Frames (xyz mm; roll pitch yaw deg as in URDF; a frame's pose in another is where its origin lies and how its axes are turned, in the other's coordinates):
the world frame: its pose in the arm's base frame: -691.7 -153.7 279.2 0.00 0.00 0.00
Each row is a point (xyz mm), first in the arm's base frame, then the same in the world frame.
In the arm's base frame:
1: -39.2 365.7 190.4
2: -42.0 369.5 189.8
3: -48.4 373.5 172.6
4: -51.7 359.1 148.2
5: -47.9 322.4 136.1
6: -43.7 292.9 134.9
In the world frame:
1: 652.5 519.4 -88.8
2: 649.7 523.2 -89.4
3: 643.3 527.2 -106.6
4: 640.0 512.8 -131.0
5: 643.8 476.1 -143.1
6: 648.0 446.6 -144.3

